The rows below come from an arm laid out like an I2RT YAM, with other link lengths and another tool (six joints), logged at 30 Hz.
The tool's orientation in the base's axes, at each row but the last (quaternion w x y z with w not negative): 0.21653, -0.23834, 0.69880, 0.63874; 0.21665, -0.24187, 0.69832, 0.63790; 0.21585, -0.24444, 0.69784, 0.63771; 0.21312, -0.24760, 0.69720, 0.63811; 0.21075, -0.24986, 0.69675, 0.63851; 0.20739, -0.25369, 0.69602, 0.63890; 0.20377, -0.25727, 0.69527, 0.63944; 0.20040, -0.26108, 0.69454, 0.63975; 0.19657, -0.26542, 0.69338, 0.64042; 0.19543, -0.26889, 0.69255, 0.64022; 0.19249, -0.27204, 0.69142, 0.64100; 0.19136, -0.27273, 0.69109, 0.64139; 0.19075, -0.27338, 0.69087, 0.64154
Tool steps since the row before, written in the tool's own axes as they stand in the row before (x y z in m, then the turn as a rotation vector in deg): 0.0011, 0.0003, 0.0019, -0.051, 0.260, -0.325; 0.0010, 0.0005, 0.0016, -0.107, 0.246, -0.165; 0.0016, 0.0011, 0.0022, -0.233, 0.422, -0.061; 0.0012, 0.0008, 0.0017, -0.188, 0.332, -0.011; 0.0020, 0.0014, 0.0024, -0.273, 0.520, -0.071; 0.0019, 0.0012, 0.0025, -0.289, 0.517, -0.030; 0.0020, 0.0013, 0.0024, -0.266, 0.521, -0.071; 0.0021, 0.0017, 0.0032, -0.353, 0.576, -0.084; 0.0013, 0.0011, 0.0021, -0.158, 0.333, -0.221; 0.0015, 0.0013, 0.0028, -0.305, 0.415, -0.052; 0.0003, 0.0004, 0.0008, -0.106, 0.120, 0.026; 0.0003, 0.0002, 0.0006, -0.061, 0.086, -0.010; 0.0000, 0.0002, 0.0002, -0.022, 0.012, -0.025
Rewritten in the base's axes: -0.0011, 0.0019, -0.0006, -0.118, -0.302, 0.266; -0.0011, 0.0016, -0.0004, -0.066, -0.141, 0.274; -0.0020, 0.0022, -0.0003, -0.076, -0.017, 0.480; -0.0015, 0.0017, -0.0003, -0.057, 0.024, 0.377; -0.0025, 0.0023, -0.0004, -0.105, -0.018, 0.582; -0.0023, 0.0024, -0.0005, -0.092, 0.024, 0.585; -0.0025, 0.0023, -0.0004, -0.110, -0.019, 0.579; -0.0029, 0.0030, -0.0003, -0.075, -0.020, 0.676; -0.0018, 0.0020, -0.0001, -0.068, -0.188, 0.380; -0.0022, 0.0026, -0.0002, -0.017, 0.000, 0.517; -0.0005, 0.0008, 0.0000, 0.006, 0.043, 0.156; -0.0004, 0.0006, -0.0001, -0.005, 0.001, 0.106; -0.0001, 0.0002, 0.0001, 0.012, -0.022, 0.026
